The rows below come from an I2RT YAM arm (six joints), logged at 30 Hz.
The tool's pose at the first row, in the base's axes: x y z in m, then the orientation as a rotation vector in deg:
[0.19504 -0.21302 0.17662 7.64 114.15 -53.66]
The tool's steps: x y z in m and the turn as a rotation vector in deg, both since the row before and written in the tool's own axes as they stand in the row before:
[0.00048 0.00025 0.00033 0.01 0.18 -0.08]
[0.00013 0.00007 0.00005 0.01 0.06 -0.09]
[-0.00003 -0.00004 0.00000 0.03 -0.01 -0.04]
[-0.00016 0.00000 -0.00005 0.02 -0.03 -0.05]
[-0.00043 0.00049 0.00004 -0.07 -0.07 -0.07]
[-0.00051 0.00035 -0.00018 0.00 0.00 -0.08]
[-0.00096 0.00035 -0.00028 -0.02 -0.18 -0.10]
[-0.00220 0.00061 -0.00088 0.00 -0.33 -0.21]
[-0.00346 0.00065 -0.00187 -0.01 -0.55 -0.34]
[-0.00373 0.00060 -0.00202 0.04 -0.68 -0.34]
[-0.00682 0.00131 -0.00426 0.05 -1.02 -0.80]
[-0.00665 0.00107 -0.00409 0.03 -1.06 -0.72]
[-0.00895 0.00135 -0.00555 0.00 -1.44 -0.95]
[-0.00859 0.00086 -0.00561 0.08 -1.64 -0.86]
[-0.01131 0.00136 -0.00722 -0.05 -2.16 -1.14]
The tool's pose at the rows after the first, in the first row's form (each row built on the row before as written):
[0.19509 -0.21318 0.17601 7.66 114.33 -53.74]
[0.19508 -0.21320 0.17586 7.61 114.40 -53.81]
[0.19508 -0.21322 0.17591 7.58 114.39 -53.86]
[0.19514 -0.21315 0.17605 7.53 114.37 -53.91]
[0.19563 -0.21272 0.17609 7.39 114.35 -53.88]
[0.19596 -0.21222 0.17634 7.31 114.37 -53.93]
[0.19648 -0.21154 0.17696 7.11 114.24 -53.95]
[0.19743 -0.20995 0.17856 6.74 113.99 -54.05]
[0.19845 -0.20734 0.18139 6.13 113.57 -54.19]
[0.19947 -0.20456 0.18448 5.48 113.00 -54.37]
[0.20096 -0.19888 0.19013 4.23 112.21 -54.81]
[0.20228 -0.19342 0.19565 3.03 111.37 -55.16]
[0.20385 -0.18595 0.20303 1.41 110.23 -55.57]
[0.20479 -0.17872 0.21030 -0.17 108.84 -55.95]
[0.20594 -0.16891 0.21948 -2.33 107.07 -56.29]

